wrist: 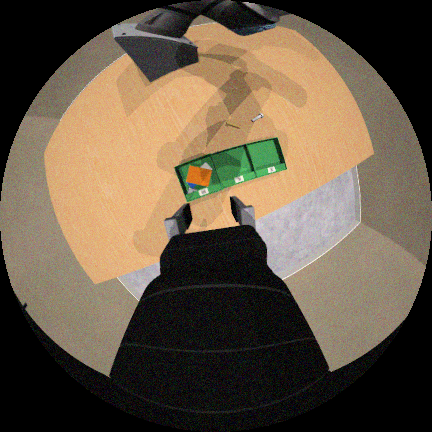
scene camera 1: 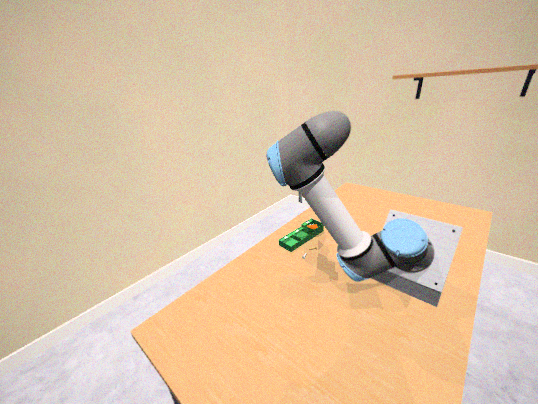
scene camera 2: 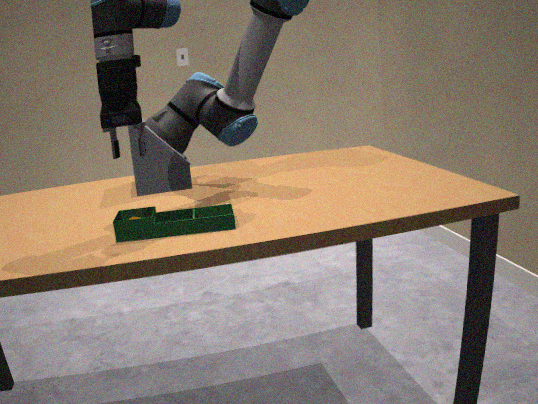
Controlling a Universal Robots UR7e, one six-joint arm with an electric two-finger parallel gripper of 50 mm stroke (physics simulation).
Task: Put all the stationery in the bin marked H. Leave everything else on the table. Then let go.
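Frame: origin at the arm's base, x right, y ahead, z up, level; metres.
Seen in the pictures: gripper, between the fingertips: point(wrist: 210, 207) point(scene camera 1: 304, 200) point(scene camera 2: 130, 156); arm's base, origin of its link: point(scene camera 2: 163, 138).
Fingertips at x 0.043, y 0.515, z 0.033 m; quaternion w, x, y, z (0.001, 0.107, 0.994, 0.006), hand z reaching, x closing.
Offsets run from my fingertips to a thing's top centre.
A green three-compartment bin {dx -0.071, dy -0.039, dz -0.128 m} point(scene camera 1: 305, 242) point(scene camera 2: 175, 231) point(wrist: 255, 175) stands on the table. Its left compartment in the wrist view has a small label {dx +0.014, dy -0.009, dz -0.132 m} point(wrist: 203, 191), which looks like H but is blurred. That compartment holds an orange block {dx +0.012, dy -0.045, dz -0.144 m} point(scene camera 1: 312, 226) point(scene camera 2: 135, 218) point(wrist: 199, 176), a white item {dx +0.013, dy -0.047, dz -0.154 m} point(wrist: 205, 166) and a partly hidden blue item point(wrist: 192, 185). The other two compartments look empty. My gripper point(scene camera 2: 129, 150) point(wrist: 210, 207) is open and empty, high above the table near the labelled side of the bin. In scene camera 1 the arm mostly hides it.
A silver bolt {dx -0.179, dy -0.144, dz -0.161 m} point(scene camera 1: 304, 255) point(wrist: 257, 118) and a thin brass-coloured screw {dx -0.110, dy -0.140, dz -0.161 m} point(scene camera 1: 313, 248) point(wrist: 233, 125) lie on the table between the bin and the arm's grey base point(scene camera 1: 425, 285) point(scene camera 2: 155, 175) point(wrist: 160, 60). The bin stands near a table edge.
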